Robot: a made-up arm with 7 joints. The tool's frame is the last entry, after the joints. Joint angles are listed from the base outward. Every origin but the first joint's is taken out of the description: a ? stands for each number. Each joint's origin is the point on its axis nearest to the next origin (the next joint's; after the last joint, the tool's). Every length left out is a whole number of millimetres.
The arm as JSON. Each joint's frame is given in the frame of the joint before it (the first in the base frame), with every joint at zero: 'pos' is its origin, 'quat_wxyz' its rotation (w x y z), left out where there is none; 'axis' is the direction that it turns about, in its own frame. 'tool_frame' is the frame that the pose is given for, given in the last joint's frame.
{
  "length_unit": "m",
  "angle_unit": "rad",
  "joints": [
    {
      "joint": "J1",
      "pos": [
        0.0,
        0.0,
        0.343
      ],
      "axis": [
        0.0,
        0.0,
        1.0
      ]
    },
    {
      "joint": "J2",
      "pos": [
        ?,
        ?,
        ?
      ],
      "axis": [
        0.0,
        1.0,
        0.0
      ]
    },
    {
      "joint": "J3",
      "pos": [
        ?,
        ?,
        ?
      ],
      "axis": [
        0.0,
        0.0,
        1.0
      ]
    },
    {
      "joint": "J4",
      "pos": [
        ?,
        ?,
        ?
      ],
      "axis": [
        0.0,
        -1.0,
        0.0
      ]
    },
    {
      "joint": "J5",
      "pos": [
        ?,
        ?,
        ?
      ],
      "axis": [
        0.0,
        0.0,
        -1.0
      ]
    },
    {
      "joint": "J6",
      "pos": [
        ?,
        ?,
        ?
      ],
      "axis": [
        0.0,
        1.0,
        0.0
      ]
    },
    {
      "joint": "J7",
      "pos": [
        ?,
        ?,
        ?
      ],
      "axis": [
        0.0,
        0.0,
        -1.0
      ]
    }
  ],
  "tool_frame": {
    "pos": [
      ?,
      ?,
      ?
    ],
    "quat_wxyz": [
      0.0,
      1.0,
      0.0,
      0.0
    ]
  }
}
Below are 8 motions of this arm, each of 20 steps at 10 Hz.
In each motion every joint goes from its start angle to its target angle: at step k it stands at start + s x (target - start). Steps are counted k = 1, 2, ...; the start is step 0. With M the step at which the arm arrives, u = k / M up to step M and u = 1 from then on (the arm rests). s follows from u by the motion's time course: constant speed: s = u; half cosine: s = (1 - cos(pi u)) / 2; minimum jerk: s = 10 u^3 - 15 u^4 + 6 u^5.
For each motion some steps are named. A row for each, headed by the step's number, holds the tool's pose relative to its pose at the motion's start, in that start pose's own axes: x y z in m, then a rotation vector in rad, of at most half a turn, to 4 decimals.
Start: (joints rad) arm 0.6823 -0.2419 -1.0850 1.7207 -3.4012 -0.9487 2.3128
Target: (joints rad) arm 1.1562 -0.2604 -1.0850 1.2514 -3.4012 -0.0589 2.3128
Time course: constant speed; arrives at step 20
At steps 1, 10, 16, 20:
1: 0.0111 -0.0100 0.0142 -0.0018 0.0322 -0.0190
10: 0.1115 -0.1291 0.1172 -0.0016 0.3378 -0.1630
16: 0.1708 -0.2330 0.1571 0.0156 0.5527 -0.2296
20: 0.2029 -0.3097 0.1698 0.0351 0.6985 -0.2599

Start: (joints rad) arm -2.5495 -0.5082 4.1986 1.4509 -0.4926 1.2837 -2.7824
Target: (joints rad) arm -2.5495 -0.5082 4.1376 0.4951 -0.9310 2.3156 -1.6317
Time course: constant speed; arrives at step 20
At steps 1, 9, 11, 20:
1: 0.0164 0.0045 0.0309 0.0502 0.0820 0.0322
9: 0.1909 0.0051 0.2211 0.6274 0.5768 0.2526
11: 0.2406 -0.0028 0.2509 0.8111 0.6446 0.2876
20: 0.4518 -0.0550 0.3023 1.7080 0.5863 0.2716

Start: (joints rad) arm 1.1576 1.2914 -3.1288 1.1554 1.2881 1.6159 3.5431
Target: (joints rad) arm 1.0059 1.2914 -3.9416 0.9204 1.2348 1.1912 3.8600
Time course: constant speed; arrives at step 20
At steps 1, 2, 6, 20:
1: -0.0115 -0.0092 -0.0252 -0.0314 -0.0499 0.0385
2: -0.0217 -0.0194 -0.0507 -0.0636 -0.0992 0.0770
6: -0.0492 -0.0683 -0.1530 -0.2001 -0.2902 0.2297
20: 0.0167 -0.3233 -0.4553 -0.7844 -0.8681 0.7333

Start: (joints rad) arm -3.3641 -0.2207 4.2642 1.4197 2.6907 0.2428 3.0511
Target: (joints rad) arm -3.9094 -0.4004 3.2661 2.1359 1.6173 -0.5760 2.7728
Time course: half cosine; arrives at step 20
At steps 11, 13, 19, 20:
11: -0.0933 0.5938 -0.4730 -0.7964 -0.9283 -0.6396
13: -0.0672 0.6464 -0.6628 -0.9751 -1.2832 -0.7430
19: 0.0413 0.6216 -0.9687 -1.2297 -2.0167 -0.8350
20: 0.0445 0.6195 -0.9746 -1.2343 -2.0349 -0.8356

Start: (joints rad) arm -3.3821 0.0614 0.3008 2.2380 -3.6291 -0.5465 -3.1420
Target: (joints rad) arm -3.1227 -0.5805 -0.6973 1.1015 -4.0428 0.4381 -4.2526
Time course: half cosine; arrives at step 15
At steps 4, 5, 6, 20:
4: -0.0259 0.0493 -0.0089 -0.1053 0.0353 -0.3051
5: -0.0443 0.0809 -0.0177 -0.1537 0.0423 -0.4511
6: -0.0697 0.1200 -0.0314 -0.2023 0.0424 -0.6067
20: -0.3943 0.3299 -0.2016 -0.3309 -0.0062 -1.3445

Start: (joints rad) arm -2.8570 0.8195 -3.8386 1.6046 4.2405 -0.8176 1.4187
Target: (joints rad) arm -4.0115 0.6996 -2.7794 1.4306 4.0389 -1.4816 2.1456
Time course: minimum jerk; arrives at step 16
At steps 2, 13, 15, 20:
2: 0.0057 -0.0082 0.0013 0.0137 -0.0048 -0.0028
13: -0.0447 -0.3995 0.1723 0.5671 -1.0113 0.2276
15: -0.0605 -0.4085 0.1801 0.5717 -1.0845 0.2623
20: -0.0613 -0.4089 0.1804 0.5718 -1.0880 0.2640

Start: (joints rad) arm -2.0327 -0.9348 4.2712 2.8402 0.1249 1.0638 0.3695
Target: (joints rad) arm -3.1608 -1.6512 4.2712 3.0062 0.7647 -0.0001 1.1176
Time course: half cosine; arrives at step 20
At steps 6, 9, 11, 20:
6: 0.1385 0.1877 -0.2128 0.1215 0.3994 0.3669
9: 0.1823 0.3884 -0.4958 0.3250 0.8464 0.7065
11: 0.1371 0.5270 -0.7142 0.5295 1.1818 0.9117
20: -0.2853 0.8263 -1.1879 1.3629 2.0706 1.1789

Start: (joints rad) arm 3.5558 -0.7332 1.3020 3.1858 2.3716 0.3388 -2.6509
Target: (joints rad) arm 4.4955 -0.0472 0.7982 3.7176 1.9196 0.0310 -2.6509
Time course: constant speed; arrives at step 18
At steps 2, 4, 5, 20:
2: 0.0528 0.1214 -0.0224 -0.1205 0.0296 -0.0746
4: 0.0953 0.2348 -0.0635 -0.2447 0.0438 -0.1427
5: 0.1124 0.2877 -0.0900 -0.3074 0.0453 -0.1741
20: 0.0943 0.6575 -0.5880 -1.0449 -0.2282 -0.4084

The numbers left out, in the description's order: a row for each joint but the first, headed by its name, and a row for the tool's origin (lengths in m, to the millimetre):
J2: 0.0 0.0 0.0
J3: 0.0 0.0 0.448
J4: 0.073 0.0 0.0
J5: 0.112 0.0 -0.496
J6: 0.0 0.0 0.0
J7: 0.097 0.0 -0.124
tool: 0.0 0.0 0.0

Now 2 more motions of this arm.
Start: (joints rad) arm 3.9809 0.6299 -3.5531 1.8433 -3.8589 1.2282 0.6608
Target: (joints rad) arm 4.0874 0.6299 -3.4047 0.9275 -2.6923 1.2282 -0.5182
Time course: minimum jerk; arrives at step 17
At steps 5, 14, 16, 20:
5: 0.0674 0.0233 -0.0496 0.1772 0.0035 -0.0098
14: 0.2812 0.2909 -0.3849 0.9188 0.7854 -0.2604
16: 0.2828 0.3086 -0.4037 0.9329 0.8516 -0.2792
20: 0.2829 0.3094 -0.4046 0.9334 0.8547 -0.2801

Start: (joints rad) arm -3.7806 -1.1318 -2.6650 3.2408 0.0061 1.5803 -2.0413
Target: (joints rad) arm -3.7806 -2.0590 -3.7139 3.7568 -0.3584 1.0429 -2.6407
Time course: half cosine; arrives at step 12
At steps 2, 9, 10, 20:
2: -0.0280 -0.0178 0.0324 0.0333 -0.0926 -0.0229
9: -0.0363 -0.2421 0.4429 0.6581 -0.7977 -0.9979
10: -0.0052 -0.2741 0.4923 0.7108 -0.8108 -1.1557
20: 0.0254 -0.3045 0.5339 0.7479 -0.8126 -1.2944

